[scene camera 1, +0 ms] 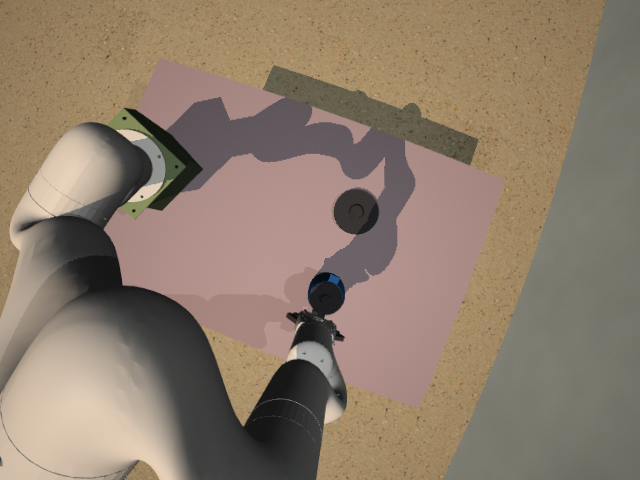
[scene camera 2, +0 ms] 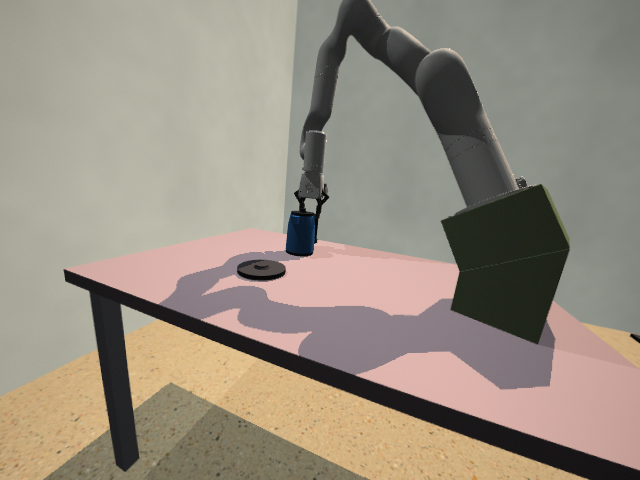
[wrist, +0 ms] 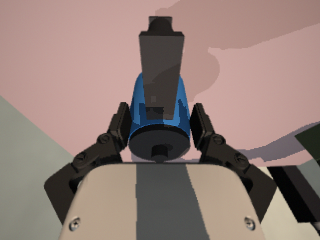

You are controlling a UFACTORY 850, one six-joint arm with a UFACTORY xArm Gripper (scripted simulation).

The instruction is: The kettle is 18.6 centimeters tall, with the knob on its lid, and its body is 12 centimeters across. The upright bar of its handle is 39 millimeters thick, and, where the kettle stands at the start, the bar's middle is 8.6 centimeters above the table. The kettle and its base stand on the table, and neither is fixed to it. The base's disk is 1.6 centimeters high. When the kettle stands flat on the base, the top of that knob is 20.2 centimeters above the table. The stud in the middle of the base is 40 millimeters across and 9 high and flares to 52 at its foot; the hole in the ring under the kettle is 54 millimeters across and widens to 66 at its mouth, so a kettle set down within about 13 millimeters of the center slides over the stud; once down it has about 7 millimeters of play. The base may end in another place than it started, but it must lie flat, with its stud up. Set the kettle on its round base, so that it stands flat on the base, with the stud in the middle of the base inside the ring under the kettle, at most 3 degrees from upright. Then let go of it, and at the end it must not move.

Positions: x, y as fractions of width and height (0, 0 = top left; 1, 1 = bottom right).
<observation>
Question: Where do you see a round black base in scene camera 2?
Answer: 0.40, 0.56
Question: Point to a round black base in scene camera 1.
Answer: At 0.56, 0.44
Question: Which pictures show the blue kettle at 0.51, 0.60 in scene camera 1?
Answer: Scene camera 1, scene camera 2 and the wrist view: all of them.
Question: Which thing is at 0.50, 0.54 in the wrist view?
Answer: A blue kettle.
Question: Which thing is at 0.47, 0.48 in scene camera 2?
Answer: A blue kettle.
</observation>
